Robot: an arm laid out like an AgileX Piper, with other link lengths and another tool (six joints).
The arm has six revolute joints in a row. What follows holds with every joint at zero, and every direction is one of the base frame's. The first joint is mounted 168.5 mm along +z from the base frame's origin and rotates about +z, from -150 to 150 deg. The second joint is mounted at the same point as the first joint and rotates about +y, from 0 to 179.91 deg. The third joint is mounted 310.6 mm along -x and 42.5 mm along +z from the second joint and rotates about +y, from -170 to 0 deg. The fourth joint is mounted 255.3 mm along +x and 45.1 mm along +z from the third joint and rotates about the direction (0.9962, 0, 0.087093), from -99.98 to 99.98 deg. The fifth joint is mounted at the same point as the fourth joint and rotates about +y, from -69.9 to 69.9 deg. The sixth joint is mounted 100.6 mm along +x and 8.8 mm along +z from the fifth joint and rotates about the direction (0.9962, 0, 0.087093), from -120 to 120 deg. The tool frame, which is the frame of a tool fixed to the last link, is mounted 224.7 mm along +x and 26 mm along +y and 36.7 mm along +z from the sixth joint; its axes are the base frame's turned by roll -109.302, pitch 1.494 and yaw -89.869 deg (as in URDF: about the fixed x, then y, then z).
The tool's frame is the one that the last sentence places.
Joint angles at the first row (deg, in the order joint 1, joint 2, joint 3, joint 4, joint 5, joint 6):
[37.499, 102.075, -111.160, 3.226, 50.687, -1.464]
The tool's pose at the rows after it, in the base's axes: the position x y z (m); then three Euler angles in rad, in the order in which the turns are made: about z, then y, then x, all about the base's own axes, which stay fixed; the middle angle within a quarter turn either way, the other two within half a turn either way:
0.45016, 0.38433, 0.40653, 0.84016, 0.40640, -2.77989
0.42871, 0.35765, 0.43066, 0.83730, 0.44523, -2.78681
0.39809, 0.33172, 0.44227, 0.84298, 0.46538, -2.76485
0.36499, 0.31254, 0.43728, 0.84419, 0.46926, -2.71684
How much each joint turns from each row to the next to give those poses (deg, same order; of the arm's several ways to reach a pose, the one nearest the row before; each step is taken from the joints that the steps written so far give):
[-0.001, -5.570, -0.001, -2.234, 3.899, -0.001]
[0.001, -5.985, 3.133, -1.788, 1.439, 0.001]
[-0.001, -8.247, 8.239, -0.379, -1.603, 1.046]
[0.001, -8.908, 11.719, 1.175, -4.637, 1.189]

